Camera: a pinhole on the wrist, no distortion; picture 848 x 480 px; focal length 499.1 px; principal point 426.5 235.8 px. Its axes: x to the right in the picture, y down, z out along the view. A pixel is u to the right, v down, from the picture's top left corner.
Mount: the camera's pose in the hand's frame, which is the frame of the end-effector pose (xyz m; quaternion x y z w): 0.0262 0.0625 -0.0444 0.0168 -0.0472 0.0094 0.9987
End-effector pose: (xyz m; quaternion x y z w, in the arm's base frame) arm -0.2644 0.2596 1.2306 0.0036 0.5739 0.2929 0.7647
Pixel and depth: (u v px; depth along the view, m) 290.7 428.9 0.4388
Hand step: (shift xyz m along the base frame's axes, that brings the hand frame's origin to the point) 0.2213 0.2438 0.3256
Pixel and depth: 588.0 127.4 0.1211
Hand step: 0.0642 0.0778 -0.0095
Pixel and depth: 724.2 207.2 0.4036
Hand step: 0.3592 0.2532 -0.0605
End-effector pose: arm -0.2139 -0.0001 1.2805 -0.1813 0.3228 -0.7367 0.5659
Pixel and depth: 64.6 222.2 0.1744
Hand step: 0.1436 0.0711 0.0626
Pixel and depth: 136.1 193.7 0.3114
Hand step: 0.2263 0.1036 0.1823
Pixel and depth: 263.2 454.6 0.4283
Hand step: 0.4501 0.0131 0.1288
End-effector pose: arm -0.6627 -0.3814 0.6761 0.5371 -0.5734 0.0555 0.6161
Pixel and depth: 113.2 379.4 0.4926
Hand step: -0.5081 -0.0486 -0.2435
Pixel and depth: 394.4 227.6 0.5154
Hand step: -0.3438 -0.2923 -0.1299
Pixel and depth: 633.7 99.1 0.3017
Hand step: -0.1103 -0.2720 0.0161
